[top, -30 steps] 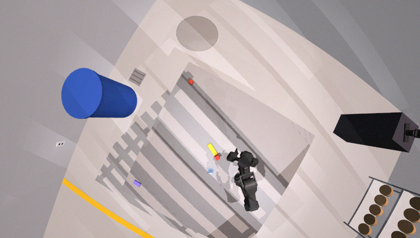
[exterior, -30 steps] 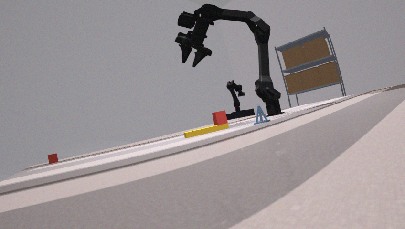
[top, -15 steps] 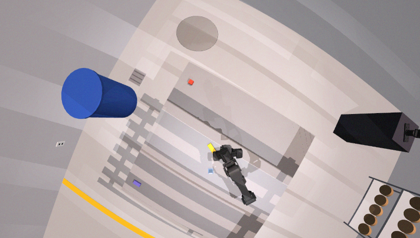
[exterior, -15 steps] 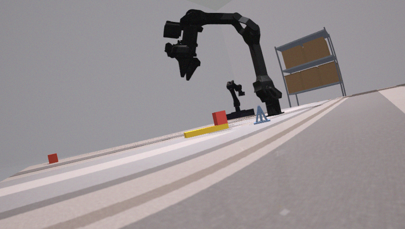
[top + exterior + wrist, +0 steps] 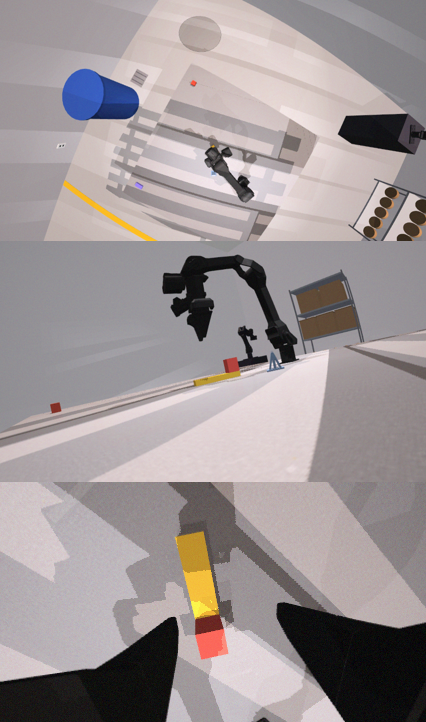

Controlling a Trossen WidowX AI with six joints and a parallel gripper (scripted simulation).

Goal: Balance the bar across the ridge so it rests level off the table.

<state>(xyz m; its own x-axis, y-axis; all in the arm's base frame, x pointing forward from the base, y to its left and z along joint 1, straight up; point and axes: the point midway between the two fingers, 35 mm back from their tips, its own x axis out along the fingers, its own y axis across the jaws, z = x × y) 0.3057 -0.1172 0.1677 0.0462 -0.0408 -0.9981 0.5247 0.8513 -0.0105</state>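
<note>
The yellow bar lies 30 mm behind my gripper tip, 30 mm to the left of it and 110 mm below it. From my gripper tip the other things lie so: small red cube (430 mm ahead, 380 mm to the right, 120 mm below); then small purple block (430 mm ahead, 620 mm to the left, 130 mm below).
</note>
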